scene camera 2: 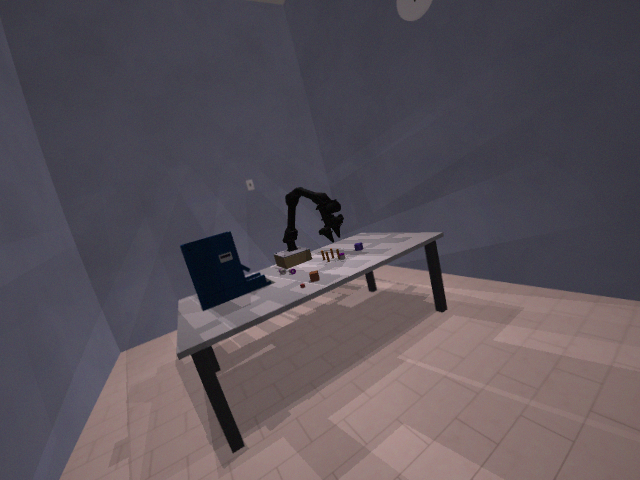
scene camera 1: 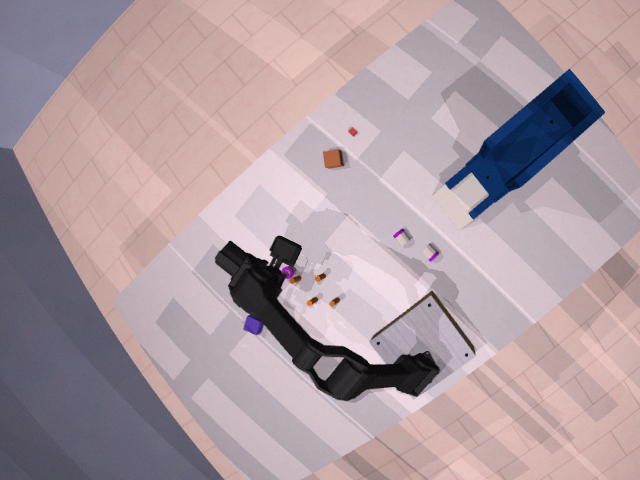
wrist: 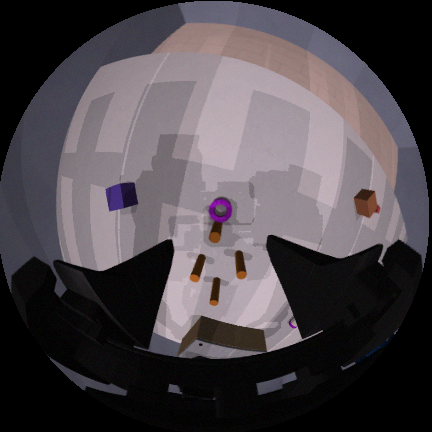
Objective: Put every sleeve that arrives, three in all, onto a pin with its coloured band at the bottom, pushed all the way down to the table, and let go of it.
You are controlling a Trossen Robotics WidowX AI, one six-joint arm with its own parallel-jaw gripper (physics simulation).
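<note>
One pale sleeve stands upright on the table, its purple band on top, close beside the nearest orange pin and not on it. The several pins in view are bare. Two more sleeves lie on their sides near the chute: one has its band toward the upper left in scene camera 1, the other toward the lower right. A purple ring shows partly behind a finger in the wrist view. My gripper is open and empty, above the standing sleeve and pins.
A blue chute with a pale plate stands beyond the lying sleeves. A purple cube, an orange-brown block and a small red cube lie around. The arm's base box is behind the pins.
</note>
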